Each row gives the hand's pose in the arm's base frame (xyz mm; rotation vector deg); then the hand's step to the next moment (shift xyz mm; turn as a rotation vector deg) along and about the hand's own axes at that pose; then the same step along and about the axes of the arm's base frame.
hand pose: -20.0 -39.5 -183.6 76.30 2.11 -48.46
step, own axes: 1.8 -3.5 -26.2 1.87 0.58 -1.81
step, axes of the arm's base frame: 10.7 21.5 -11.2 2.43 0.58 -0.92
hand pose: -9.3 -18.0 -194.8 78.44 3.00 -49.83
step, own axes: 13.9 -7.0 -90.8 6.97 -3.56 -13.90
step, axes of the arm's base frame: 46.0 71.5 -35.5 9.01 8.61 -9.95
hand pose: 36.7 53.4 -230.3 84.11 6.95 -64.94
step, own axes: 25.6 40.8 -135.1 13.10 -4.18 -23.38
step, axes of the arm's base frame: 114.9 84.6 -14.8 17.05 13.27 -16.40
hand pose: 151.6 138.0 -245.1 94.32 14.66 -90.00
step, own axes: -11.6 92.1 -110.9 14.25 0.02 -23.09
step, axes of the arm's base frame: 138.9 19.8 35.1 19.79 9.96 -15.66
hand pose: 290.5 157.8 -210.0 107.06 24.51 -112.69
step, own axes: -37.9 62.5 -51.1 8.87 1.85 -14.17
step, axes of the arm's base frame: 76.0 -27.7 37.5 13.02 4.49 -9.65
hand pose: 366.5 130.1 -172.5 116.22 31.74 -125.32
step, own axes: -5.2 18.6 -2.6 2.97 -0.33 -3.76
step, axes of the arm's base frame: 9.0 -17.3 1.4 3.13 2.06 -3.01
